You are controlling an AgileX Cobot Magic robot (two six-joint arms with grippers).
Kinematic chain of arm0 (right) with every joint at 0, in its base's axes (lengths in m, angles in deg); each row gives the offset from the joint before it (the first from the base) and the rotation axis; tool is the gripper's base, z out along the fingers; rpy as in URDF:
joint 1: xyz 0 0 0.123 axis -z
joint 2: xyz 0 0 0 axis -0.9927 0.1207 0
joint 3: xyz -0.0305 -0.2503 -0.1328 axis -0.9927 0.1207 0
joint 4: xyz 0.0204 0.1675 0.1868 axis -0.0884 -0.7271 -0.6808
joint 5: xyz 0 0 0 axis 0.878 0.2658 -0.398
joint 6: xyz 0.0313 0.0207 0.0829 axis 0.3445 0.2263 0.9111
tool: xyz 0 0 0 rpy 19.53 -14.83 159.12
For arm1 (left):
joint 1: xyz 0 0 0.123 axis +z
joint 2: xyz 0 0 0 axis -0.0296 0.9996 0
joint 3: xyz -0.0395 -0.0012 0.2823 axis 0.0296 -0.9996 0
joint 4: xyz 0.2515 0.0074 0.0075 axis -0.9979 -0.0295 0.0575
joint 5: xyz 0 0 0 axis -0.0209 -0.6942 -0.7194
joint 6: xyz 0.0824 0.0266 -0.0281 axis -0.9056 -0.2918 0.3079
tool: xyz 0 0 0 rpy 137.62 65.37 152.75
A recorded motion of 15 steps. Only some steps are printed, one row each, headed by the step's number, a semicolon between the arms.
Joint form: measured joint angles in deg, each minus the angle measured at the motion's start. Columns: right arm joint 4, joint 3, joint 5, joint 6, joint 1, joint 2; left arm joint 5, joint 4, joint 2, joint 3, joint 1, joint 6.
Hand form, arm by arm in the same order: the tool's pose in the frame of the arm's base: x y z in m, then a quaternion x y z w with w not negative. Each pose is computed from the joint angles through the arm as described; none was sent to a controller.
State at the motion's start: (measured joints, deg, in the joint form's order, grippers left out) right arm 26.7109 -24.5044 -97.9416 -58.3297 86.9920 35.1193; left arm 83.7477 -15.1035 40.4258 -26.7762 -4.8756 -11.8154
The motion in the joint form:
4: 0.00 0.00 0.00 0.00 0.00 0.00; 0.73 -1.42 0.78 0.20 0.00 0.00
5: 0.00 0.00 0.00 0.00 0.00 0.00; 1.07 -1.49 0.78 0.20 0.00 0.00
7: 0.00 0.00 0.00 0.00 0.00 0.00; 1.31 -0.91 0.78 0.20 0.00 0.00
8: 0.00 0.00 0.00 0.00 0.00 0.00; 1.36 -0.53 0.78 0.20 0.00 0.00
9: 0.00 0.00 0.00 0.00 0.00 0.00; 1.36 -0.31 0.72 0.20 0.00 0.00
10: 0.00 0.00 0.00 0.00 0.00 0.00; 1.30 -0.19 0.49 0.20 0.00 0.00
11: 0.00 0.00 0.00 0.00 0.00 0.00; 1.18 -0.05 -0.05 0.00 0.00 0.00
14: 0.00 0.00 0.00 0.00 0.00 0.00; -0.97 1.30 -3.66 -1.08 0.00 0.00
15: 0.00 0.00 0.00 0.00 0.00 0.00; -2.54 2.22 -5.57 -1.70 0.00 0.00
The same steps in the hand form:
4: -0.0035 0.0090 0.2664 -0.00945 0.86586 0.01566 0.49995; 0.3025 -0.0889 0.1041 0.38144 0.70957 -0.30374 0.50868
5: -0.0035 0.0090 0.2664 -0.00945 0.86586 0.01566 0.49995; 0.3024 -0.0892 0.1046 0.38163 0.70767 -0.30568 0.51002
7: -0.0035 0.0090 0.2664 -0.00945 0.86586 0.01566 0.49995; 0.3030 -0.0890 0.1052 0.37714 0.70780 -0.30568 0.51316
8: -0.0035 0.0090 0.2664 -0.00945 0.86586 0.01566 0.49995; 0.3035 -0.0888 0.1054 0.37430 0.70843 -0.30511 0.51472
9: -0.0035 0.0090 0.2664 -0.00945 0.86586 0.01566 0.49995; 0.3038 -0.0887 0.1058 0.37283 0.70866 -0.30445 0.51586
10: -0.0035 0.0090 0.2664 -0.00945 0.86586 0.01566 0.49995; 0.3040 -0.0886 0.1070 0.37255 0.70817 -0.30321 0.51745
11: -0.0035 0.0090 0.2664 -0.00945 0.86586 0.01566 0.49995; 0.3035 -0.0884 0.1093 0.37244 0.70752 -0.30130 0.51953
14: -0.0035 0.0090 0.2664 -0.00945 0.86586 0.01566 0.49995; 0.3012 -0.0859 0.1230 0.36987 0.70972 -0.28014 0.53011
15: -0.0035 0.0090 0.2664 -0.00945 0.86586 0.01566 0.49995; 0.2997 -0.0841 0.1295 0.36665 0.71367 -0.26668 0.53397

